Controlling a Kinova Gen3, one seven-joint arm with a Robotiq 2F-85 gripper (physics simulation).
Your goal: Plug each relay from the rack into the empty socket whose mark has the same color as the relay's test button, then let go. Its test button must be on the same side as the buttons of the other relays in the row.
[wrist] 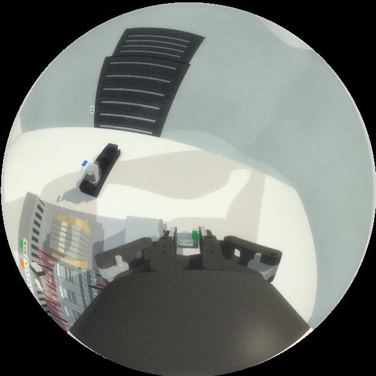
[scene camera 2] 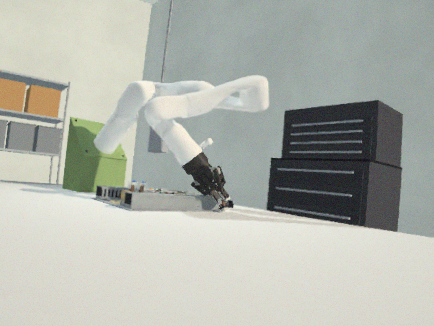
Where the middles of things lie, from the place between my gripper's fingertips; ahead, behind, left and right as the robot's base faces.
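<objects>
There is the black rack [wrist: 109, 155], and I see it 20 mm below my hand, 50 mm to the left of it and 170 mm behind it.
</objects>
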